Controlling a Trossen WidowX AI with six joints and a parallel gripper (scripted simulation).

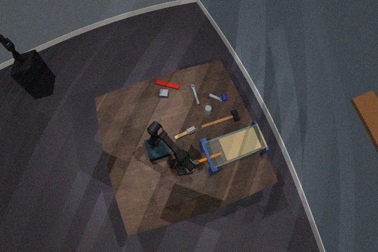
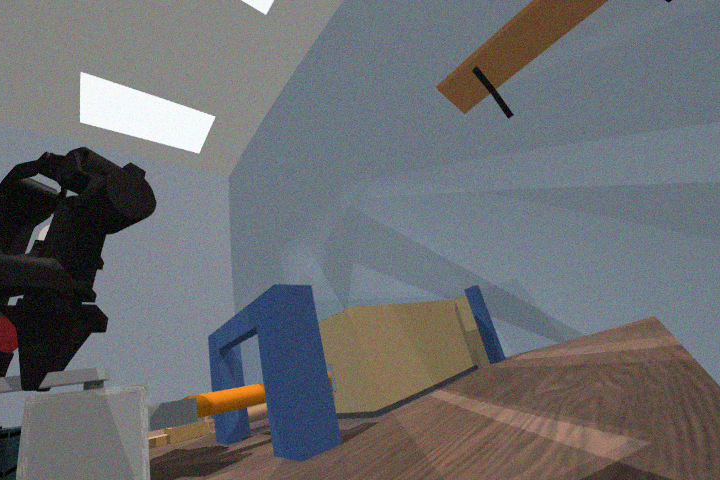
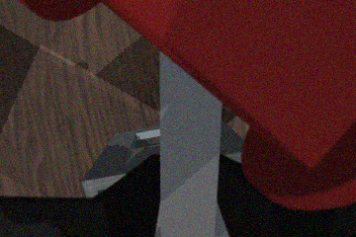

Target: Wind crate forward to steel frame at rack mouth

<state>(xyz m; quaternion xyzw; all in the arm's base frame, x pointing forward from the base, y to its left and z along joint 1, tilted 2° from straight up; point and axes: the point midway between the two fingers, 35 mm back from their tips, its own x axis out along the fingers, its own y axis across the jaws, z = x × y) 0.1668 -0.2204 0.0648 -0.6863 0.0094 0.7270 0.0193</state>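
Right now my gripper tip is 50 mm below the red knob and 50 mm past it. The rest, counted from my gripper tip: red-knobbed winch handle 20 mm above, 10 mm behind; then blue steel frame 210 mm ahead, 20 mm to the left, 10 mm above; then grey winch 60 mm below, 30 mm ahead, 10 mm to the right.
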